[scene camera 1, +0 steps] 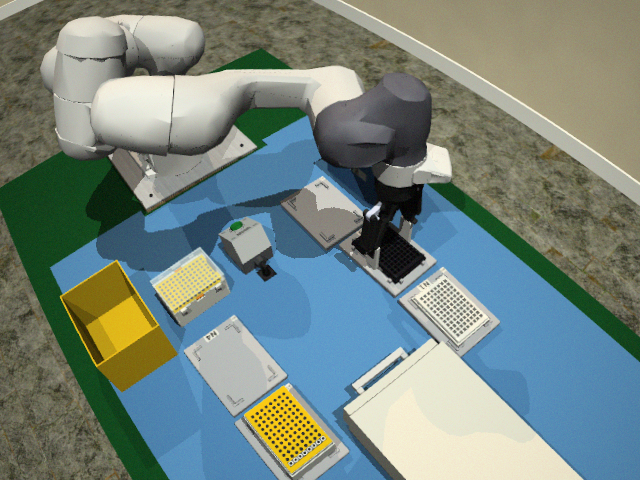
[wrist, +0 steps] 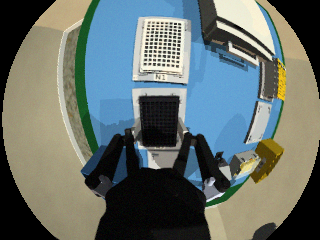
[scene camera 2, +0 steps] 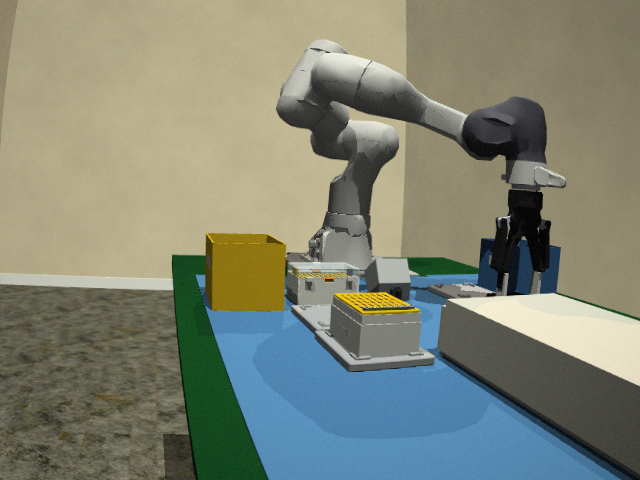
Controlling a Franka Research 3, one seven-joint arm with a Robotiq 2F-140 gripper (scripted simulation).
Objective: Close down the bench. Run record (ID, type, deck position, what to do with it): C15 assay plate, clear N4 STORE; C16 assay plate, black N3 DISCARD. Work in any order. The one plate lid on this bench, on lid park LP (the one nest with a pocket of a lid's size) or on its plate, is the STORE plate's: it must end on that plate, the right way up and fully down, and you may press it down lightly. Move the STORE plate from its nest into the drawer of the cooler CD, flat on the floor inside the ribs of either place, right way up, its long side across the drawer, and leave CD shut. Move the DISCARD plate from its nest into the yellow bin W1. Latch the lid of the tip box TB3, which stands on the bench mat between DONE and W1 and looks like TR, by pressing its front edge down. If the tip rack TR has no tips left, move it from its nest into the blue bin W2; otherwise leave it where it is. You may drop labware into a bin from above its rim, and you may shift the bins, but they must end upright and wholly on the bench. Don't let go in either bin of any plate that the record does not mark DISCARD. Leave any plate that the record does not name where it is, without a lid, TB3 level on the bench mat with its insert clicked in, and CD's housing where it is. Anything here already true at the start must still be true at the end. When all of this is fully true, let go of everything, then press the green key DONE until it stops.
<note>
The pictures show: my gripper, a cream cooler CD, a tip rack TR, a yellow bin W1, a blue bin W2, a white plate and a black assay plate.
My gripper also shows in scene camera 1 and in the wrist view.
</note>
